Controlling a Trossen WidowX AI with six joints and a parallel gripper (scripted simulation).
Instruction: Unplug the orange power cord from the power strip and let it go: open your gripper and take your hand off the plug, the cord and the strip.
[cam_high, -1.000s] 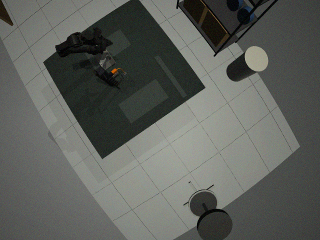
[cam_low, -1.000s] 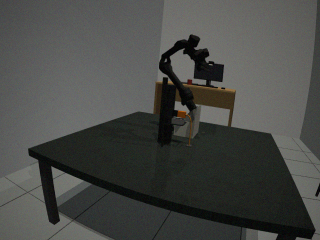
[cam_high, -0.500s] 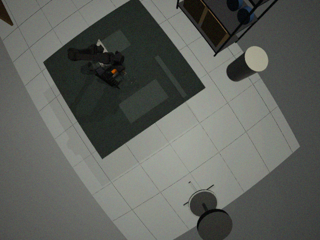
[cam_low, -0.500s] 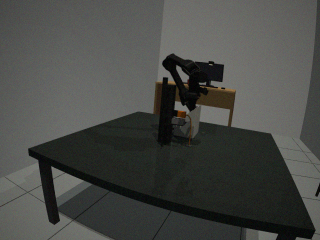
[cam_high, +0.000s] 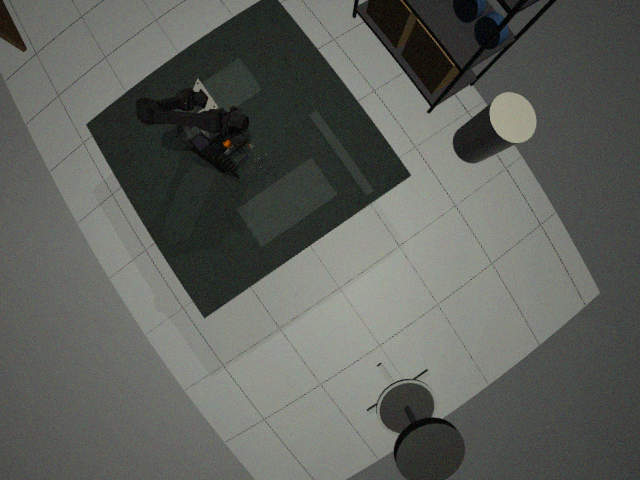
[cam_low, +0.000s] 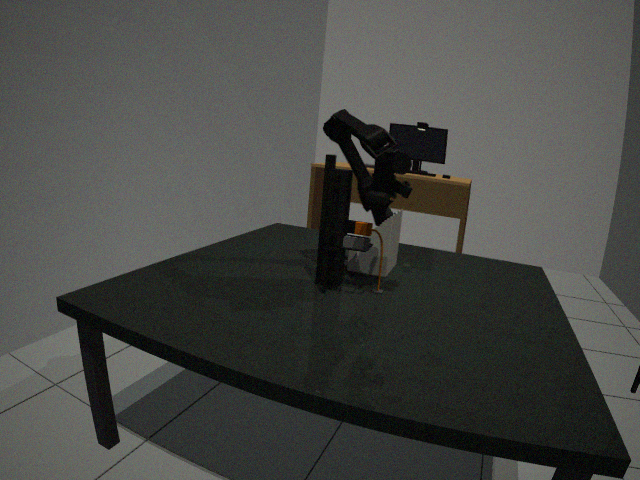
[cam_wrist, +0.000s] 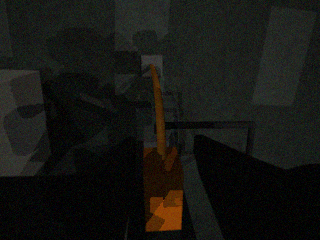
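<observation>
The orange plug is 6 cm to the right of my gripper tip and 1 cm below it.
</observation>
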